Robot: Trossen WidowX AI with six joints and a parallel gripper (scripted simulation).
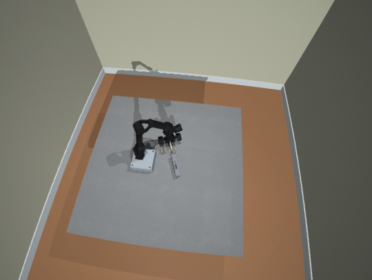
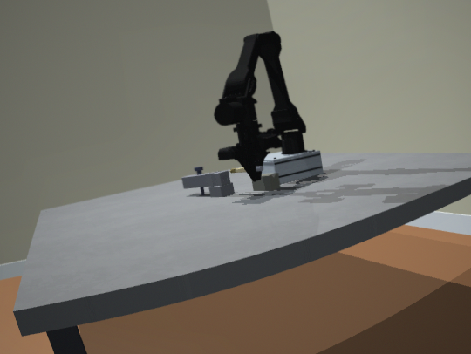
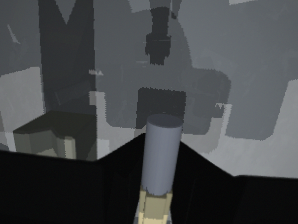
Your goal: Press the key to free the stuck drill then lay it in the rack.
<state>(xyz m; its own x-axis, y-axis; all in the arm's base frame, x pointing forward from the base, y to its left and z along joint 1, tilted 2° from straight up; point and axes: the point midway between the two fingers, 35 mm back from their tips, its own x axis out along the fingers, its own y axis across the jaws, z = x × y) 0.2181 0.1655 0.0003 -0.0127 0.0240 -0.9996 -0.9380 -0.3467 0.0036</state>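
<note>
The rack lies 50 mm behind my gripper tip, 60 mm to the right of it and 20 mm below it. From my gripper tip the other things lie so: drill (10 mm ahead, 40 mm to the right, 30 mm above); then dark blue key (80 mm ahead, 210 mm to the right, 20 mm above).
</note>
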